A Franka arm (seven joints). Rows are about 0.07 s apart.
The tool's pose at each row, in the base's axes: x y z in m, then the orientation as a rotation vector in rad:
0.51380 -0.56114 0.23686 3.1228 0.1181 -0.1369
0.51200 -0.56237 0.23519 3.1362 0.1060 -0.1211
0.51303 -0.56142 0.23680 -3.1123 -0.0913 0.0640
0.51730 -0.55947 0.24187 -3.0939 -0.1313 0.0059
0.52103 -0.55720 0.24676 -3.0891 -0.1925 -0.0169
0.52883 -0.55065 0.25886 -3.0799 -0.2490 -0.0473
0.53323 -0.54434 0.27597 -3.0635 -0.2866 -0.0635
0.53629 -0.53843 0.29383 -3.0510 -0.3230 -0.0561
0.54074 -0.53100 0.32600 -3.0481 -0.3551 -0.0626
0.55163 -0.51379 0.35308 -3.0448 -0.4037 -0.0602
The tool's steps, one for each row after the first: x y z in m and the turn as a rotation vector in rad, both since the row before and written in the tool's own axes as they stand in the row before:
-0.00173 0.00107 0.00184 0.0122 0.0108 0.0075
0.00096 -0.00088 -0.00169 0.0277 0.0370 0.0078
0.00417 -0.00184 -0.00519 0.0160 0.0374 -0.0270
0.00390 -0.00216 -0.00480 0.0009 0.0139 -0.0400
0.00872 -0.00608 -0.01172 0.0039 0.0191 -0.0373
0.00594 -0.00634 -0.01663 0.0123 0.0110 -0.0253
0.00493 -0.00629 -0.01730 0.0099 -0.0046 -0.0240
0.00731 -0.00852 -0.03137 -0.0008 0.0034 -0.0211
0.01584 -0.01600 -0.02532 -0.0017 -0.0030 -0.0316

